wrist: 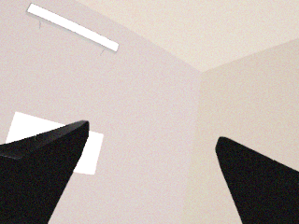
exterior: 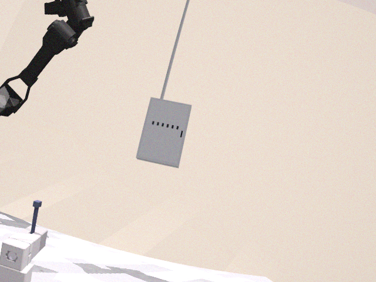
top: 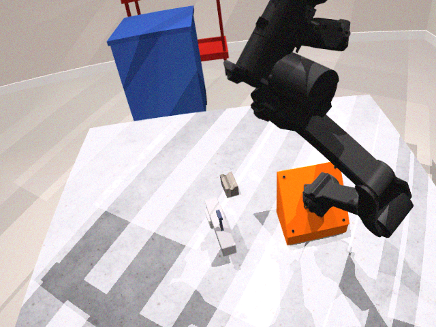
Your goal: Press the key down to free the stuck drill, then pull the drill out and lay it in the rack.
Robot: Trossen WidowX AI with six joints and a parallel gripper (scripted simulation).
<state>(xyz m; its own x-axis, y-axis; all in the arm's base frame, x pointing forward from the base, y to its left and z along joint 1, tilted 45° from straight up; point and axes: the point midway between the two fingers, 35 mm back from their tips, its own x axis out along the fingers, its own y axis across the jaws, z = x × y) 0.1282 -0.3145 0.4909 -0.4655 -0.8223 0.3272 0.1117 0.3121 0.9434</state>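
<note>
The small blue key is 620 mm below my gripper tip, 210 mm ahead of it and 60 mm to the right of it. The rest, counted from my gripper tip: yellow drill 660 mm below, 220 mm ahead, 110 mm to the right; then housing block 670 mm below, 220 mm ahead, 90 mm to the right.
</note>
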